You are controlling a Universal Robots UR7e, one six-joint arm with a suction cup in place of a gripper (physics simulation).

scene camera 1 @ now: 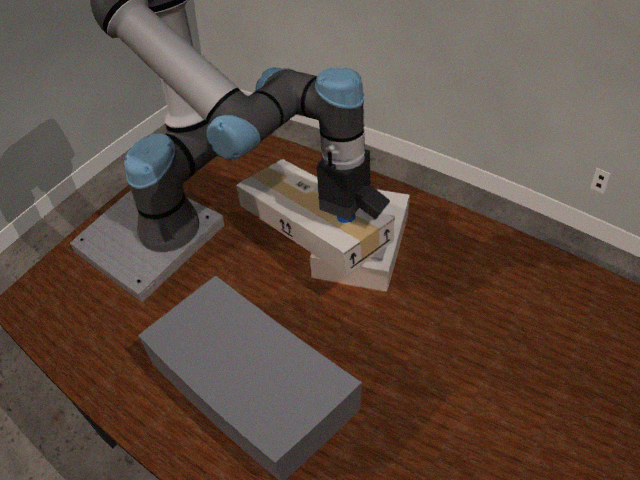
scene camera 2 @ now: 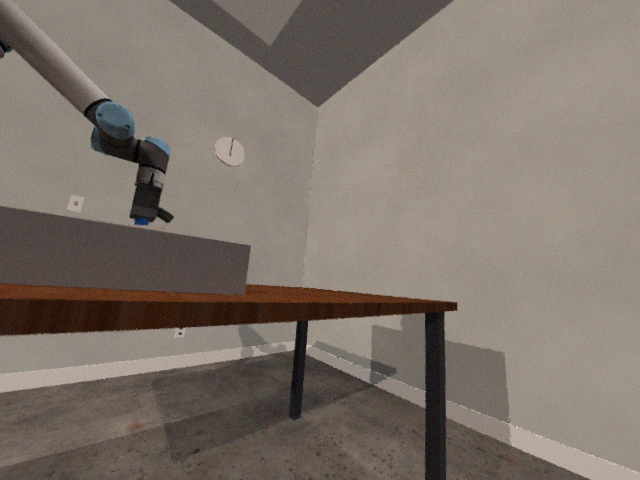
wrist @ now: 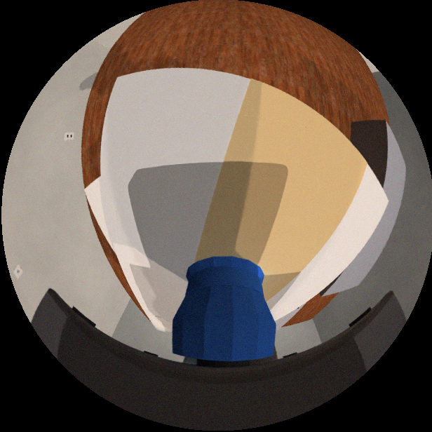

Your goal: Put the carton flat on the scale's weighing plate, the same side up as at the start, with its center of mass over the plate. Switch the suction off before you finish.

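Frame: origin at the arm's base, x back, y right, z up, level; centimetres.
Seen in the pictures: hand at its tool point: (scene camera 1: pixel 346 221); arm's base at its link origin: (scene camera 1: pixel 168 228).
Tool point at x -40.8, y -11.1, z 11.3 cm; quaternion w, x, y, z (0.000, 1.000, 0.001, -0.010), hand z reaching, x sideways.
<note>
Pixels of each thing's top centre, then the offset from my tool point to it. Level surfaces: height alone.
- white carton at its top centre: (scene camera 1: pixel 309 193) dx +9.3, dy -1.7, dz +1.9 cm
- white scale at its top centre: (scene camera 1: pixel 363 218) dx +1.2, dy -9.0, dz -6.8 cm
- large grey block at its top centre: (scene camera 1: pixel 240 360) (scene camera 2: pixel 147 236) dx +0.8, dy +33.8, dz -4.7 cm
- wooden table at its surface level: dz -14.6 cm
The white carton (scene camera 1: pixel 310 222) (wrist: pixel 165 115) has a tan tape strip along its top and up arrows on its sides, pointing up. It lies over the white scale (scene camera 1: pixel 361 279), roughly level and turned across it, with its long left part sticking out over the table. A small grey part shows on the scale's top beside the carton's right end; the rest of its top is hidden. My blue suction cup (scene camera 1: pixel 345 219) (scene camera 2: pixel 141 221) (wrist: pixel 224 300) sits against the carton's top, on the tape nearer the right end, and holds it. I cannot tell whether the carton's underside touches the weighing plate.
A large grey block (scene camera 1: pixel 248 366) (scene camera 2: pixel 124 253) stands on the wooden table (scene camera 1: pixel 491 351) at the front left in scene camera 1. The robot's grey base plate (scene camera 1: pixel 103 248) is left of the carton. Walls stand behind the table.
</note>
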